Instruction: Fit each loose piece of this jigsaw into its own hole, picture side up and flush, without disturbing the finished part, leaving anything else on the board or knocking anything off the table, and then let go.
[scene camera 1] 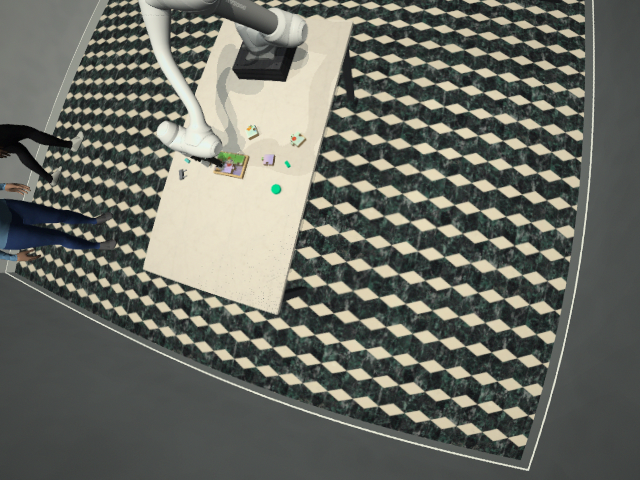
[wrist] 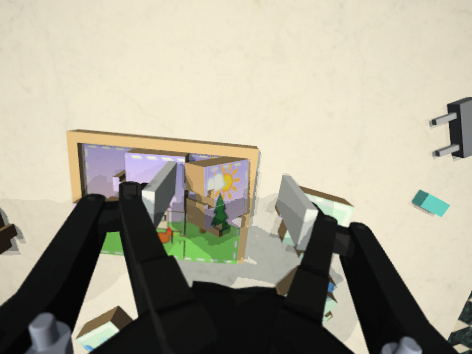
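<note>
The jigsaw board point(scene camera 1: 229, 175) point(wrist: 165, 141) has a wooden rim. In the wrist view, the sun-and-tree piece point(wrist: 237, 202) sits tilted at the board's right end, picture side up, its tan left side raised. The house section point(wrist: 150, 162) is partly hidden by a finger. The upper left hole point(wrist: 97, 170) is open. My gripper point(scene camera 1: 219, 162) point(wrist: 228, 184) is open and empty, its fingers above and to either side of the tilted piece. A lilac piece point(scene camera 1: 268, 159) and two pale green pieces point(scene camera 1: 251, 132) point(scene camera 1: 298, 139) lie off the board.
A pale green piece point(wrist: 339, 209) lies beside the board, partly behind a finger; another point(wrist: 327, 305) is near the palm. A teal block point(scene camera 1: 187, 160) point(wrist: 431, 203) and a plug point(scene camera 1: 181, 174) point(wrist: 461, 128) lie near the table edge. A green disc point(scene camera 1: 276, 189) and green block point(scene camera 1: 287, 164) lie opposite.
</note>
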